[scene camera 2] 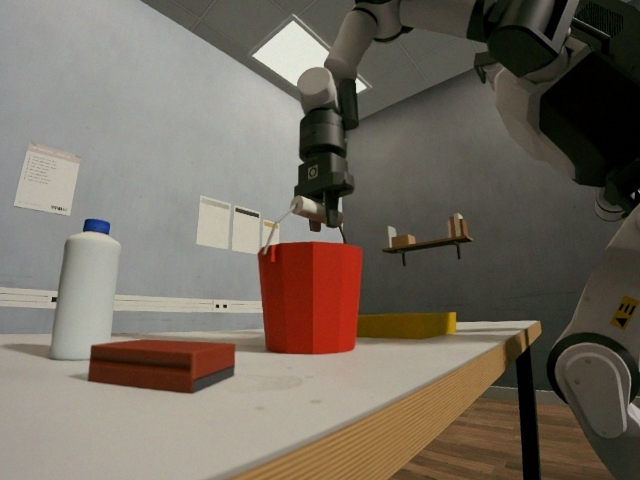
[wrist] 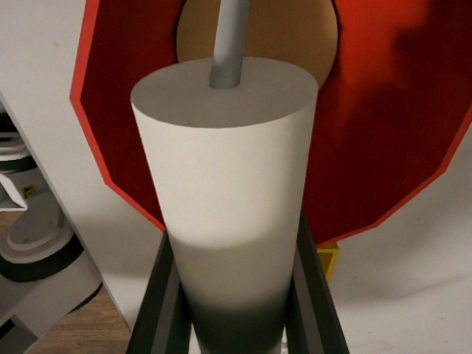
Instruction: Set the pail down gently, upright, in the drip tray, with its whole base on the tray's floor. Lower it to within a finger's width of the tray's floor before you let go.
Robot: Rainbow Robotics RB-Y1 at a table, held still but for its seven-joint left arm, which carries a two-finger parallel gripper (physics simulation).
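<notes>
The red pail [scene camera 2: 310, 297] [wrist: 395, 135] stands upright on the table, with a tan round surface [wrist: 285, 30] inside at its bottom. Its wire handle is raised, with a white cylindrical grip [scene camera 2: 306, 206] [wrist: 230, 185] above the pail's mouth. My gripper [scene camera 2: 324, 219] [wrist: 235, 230] points down and is shut on this grip, one finger against each side. The yellow drip tray [scene camera 2: 408, 326] [wrist: 334, 257] lies beyond the pail in the scene view, partly hidden by it. In the wrist view a small corner of the tray shows past the pail's rim.
A white bottle [scene camera 2: 87, 299] with a blue cap [scene camera 2: 96, 225] stands at the left of the scene view. A dark red block [scene camera 2: 142, 364] with a grey part lies in front of it. The table's wooden edge [scene camera 2: 392, 408] runs along the right side.
</notes>
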